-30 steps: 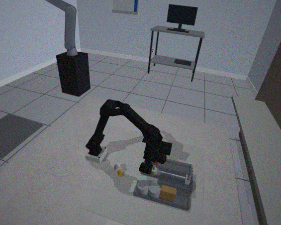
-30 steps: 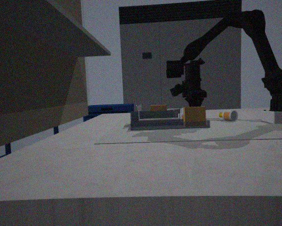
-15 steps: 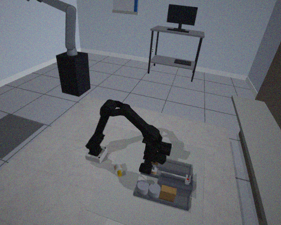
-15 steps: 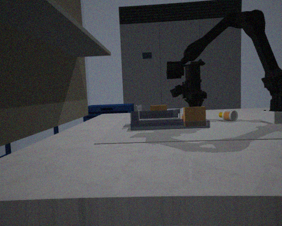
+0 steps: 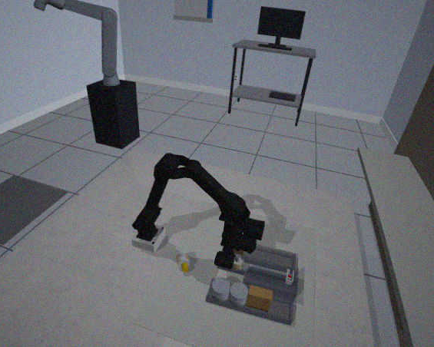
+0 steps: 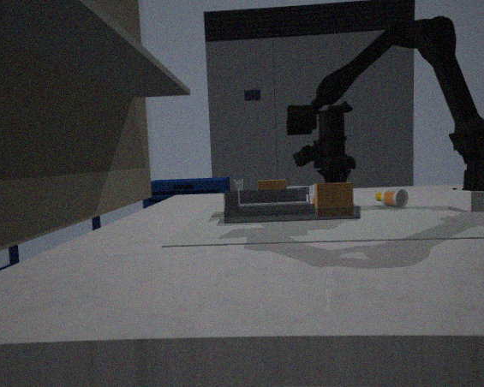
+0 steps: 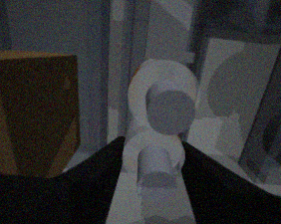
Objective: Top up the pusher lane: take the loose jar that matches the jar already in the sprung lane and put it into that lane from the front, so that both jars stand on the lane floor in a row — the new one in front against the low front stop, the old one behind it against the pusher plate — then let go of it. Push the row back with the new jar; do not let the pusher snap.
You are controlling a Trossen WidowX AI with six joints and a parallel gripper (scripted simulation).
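Now: the sprung lane 14 cm ahead of my gripper tip, 2 cm to the right of it and 1 cm below it. Also, from my gripper tip: shelf unit: 50 cm ahead, 2 cm to the left, 34 cm above; then red mark: 23 cm ahead, 2 cm to the right, 4 cm above.
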